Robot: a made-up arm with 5 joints.
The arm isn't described. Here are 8 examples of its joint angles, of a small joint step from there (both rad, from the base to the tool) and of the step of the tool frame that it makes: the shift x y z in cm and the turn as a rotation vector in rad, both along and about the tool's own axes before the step.
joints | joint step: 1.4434 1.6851 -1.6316 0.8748 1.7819 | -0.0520 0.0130 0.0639 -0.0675 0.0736
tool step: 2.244 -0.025 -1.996 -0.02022 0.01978 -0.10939
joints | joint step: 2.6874 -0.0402 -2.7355 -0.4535 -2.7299 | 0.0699 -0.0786 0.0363 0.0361 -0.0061
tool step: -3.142 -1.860 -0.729 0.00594 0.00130 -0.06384
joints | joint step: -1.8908 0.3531 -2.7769 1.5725 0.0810 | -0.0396 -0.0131 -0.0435 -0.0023 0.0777
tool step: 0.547 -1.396 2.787 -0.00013 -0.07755 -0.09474
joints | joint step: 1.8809 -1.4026 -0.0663 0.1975 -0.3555 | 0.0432 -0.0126 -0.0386 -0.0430 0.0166
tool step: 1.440 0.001 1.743 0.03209 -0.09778 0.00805
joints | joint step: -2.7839 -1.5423 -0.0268 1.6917 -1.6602 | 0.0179 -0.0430 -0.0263 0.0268 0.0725
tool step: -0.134 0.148 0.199 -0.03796 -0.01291 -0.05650
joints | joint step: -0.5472 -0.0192 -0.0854 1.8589 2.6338 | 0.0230 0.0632 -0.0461 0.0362 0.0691
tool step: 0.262 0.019 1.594 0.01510 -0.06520 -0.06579
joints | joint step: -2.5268 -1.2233 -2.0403 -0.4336 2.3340 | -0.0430 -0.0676 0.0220 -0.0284 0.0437
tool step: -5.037 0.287 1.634 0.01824 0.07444 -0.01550
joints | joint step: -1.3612 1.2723 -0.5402 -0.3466 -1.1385 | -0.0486 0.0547 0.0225 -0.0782 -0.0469
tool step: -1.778 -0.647 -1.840 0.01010 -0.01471 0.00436
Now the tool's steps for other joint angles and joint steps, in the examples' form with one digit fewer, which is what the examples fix.
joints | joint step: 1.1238 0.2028 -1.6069 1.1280 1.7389 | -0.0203 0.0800 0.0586 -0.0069 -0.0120
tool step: 1.56 -0.49 -6.28 -0.1185 -0.0573 -0.0100
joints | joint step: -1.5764 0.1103 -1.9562 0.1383 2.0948 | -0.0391 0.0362 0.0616 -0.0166 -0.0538
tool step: 3.89 -1.62 -2.29 -0.0379 -0.0765 0.0643
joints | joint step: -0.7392 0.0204 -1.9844 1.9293 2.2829 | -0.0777 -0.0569 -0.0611 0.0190 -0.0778
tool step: 3.77 1.11 3.97 0.0653 0.0745 -0.0037
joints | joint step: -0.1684 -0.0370 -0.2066 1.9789 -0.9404 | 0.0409 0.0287 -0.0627 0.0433 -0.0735
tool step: -0.41 0.70 1.60 -0.0285 0.0413 0.0603
